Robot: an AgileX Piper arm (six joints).
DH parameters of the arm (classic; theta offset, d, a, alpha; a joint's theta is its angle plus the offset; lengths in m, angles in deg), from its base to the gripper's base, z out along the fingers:
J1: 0 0.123 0 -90
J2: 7.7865 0 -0.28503 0
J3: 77.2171 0 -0.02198 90
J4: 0 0.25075 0 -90
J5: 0 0 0 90
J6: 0 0.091 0 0
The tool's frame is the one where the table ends.
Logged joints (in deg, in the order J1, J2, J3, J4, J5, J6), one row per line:
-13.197 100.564 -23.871 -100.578 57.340 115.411
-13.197 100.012 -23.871 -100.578 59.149 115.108
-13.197 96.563 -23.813 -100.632 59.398 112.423
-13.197 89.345 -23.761 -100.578 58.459 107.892
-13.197 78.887 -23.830 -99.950 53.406 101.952
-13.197 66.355 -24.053 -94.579 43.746 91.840
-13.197 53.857 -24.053 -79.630 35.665 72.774
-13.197 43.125 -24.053 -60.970 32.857 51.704
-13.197 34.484 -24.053 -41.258 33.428 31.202
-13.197 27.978 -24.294 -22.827 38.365 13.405
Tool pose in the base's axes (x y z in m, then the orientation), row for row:
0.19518 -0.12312 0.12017 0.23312 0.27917 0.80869 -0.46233
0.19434 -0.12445 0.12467 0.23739 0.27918 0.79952 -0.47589
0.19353 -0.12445 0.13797 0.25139 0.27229 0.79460 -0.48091
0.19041 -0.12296 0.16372 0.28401 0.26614 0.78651 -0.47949
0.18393 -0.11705 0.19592 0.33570 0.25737 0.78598 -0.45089
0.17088 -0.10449 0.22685 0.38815 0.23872 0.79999 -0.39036
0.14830 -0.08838 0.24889 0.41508 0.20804 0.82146 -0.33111
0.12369 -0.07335 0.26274 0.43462 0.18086 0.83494 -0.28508
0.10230 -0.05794 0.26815 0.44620 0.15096 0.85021 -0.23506
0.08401 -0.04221 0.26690 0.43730 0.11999 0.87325 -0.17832
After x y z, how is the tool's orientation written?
As a quaternion, w x y z.
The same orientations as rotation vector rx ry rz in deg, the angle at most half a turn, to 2 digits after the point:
43.93 127.27 -72.76
43.84 125.54 -74.73
42.45 123.87 -74.97
40.80 120.58 -73.51
38.46 117.46 -67.38
34.79 116.60 -56.89
29.94 118.24 -47.66
25.80 119.11 -40.67
21.42 120.65 -33.36
17.10 124.42 -25.41

